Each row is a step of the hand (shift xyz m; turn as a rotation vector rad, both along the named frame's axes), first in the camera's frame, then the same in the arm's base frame.
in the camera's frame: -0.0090 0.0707 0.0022 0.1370 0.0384 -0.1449
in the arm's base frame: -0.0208 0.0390 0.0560 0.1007 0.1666 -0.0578
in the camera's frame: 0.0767 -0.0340 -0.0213 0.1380 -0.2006 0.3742
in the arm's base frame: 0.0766 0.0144 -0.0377 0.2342 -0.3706 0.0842
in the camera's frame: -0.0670 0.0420 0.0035 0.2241 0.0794 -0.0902
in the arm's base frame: -0.0717 0.0063 0.0329 0.1874 0.1715 0.0108
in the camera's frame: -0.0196 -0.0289 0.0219 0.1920 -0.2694 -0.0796
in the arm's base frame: -0.0101 -0.0389 -0.0091 0.2195 -0.0558 -0.2539
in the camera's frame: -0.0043 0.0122 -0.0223 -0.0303 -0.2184 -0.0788
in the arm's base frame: -0.0102 0.0232 -0.0047 -0.0047 -0.0803 -0.2199
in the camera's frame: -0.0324 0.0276 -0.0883 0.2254 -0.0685 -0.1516
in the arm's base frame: -0.0516 0.0755 -0.0352 0.2040 0.1286 -0.1426
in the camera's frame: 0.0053 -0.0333 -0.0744 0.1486 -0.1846 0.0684
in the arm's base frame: -0.0020 0.0374 -0.0726 0.1884 -0.1270 -0.0960
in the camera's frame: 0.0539 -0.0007 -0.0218 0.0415 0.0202 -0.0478
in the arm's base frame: 0.0485 0.0293 -0.0128 0.0283 0.0586 -0.0133
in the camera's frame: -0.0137 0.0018 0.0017 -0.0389 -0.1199 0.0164
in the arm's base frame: -0.0133 -0.0036 0.0021 -0.0137 -0.0947 -0.0837
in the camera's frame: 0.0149 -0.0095 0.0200 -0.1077 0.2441 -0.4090
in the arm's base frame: 0.0196 -0.0172 0.0057 -0.2186 0.4308 -0.0715
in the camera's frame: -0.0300 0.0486 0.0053 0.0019 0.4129 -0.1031
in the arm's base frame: -0.0367 0.0181 0.0402 -0.0888 0.3287 0.2553
